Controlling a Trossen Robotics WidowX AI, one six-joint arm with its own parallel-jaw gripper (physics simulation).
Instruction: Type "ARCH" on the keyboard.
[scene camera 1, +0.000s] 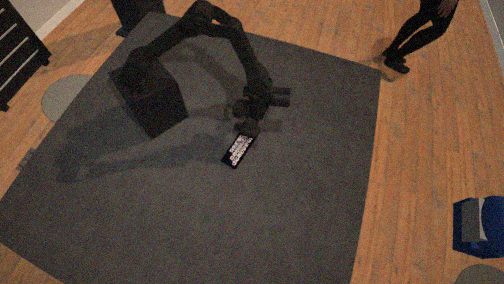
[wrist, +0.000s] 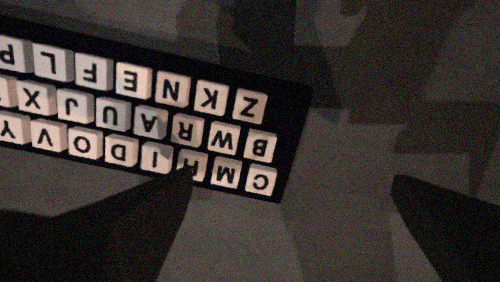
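Seen in the pictures: gripper, fingertip midpoint: (scene camera 1: 255, 126) (wrist: 290, 180); arm's base, origin of the base link: (scene camera 1: 137, 87).
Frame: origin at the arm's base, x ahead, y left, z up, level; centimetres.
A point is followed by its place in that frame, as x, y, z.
The black keyboard (scene camera 1: 239, 152) {35.9, 2.2, -21.2} (wrist: 295, 111) {34.0, 14.4, -21.6} lies flat, its white letter keys upside down in the wrist view. The A key (wrist: 150, 123) {35.3, 7.8, -21.1}, R key (wrist: 187, 130) {35.4, 9.5, -21.1}, C key (wrist: 261, 181) {37.5, 13.2, -21.1} and H key (wrist: 192, 166) {37.2, 9.8, -21.1} show there. My gripper (scene camera 1: 247, 125) {36.9, 14.5, -20.3} (wrist: 290, 180) {36.9, 14.5, -20.3} is open with nothing between its fingers. The left fingertip overlaps the lower part of the H key in the wrist view; whether it touches the key cannot be told. The right fingertip is beyond the keyboard's right end. In the scene view, the gripper hides the keyboard's upper end.
A dark grey mat (scene camera 1: 280, 215) {58.3, -12.5, -22.9} lies under the keyboard. The arm's dark base block (scene camera 1: 155, 107) {5.4, -0.7, -7.3} stands to the left. A person's legs (scene camera 1: 420, 37) show at the upper right, a blue object (scene camera 1: 492, 220) at the right edge and a black drawer unit (scene camera 1: 17, 50) at the upper left.
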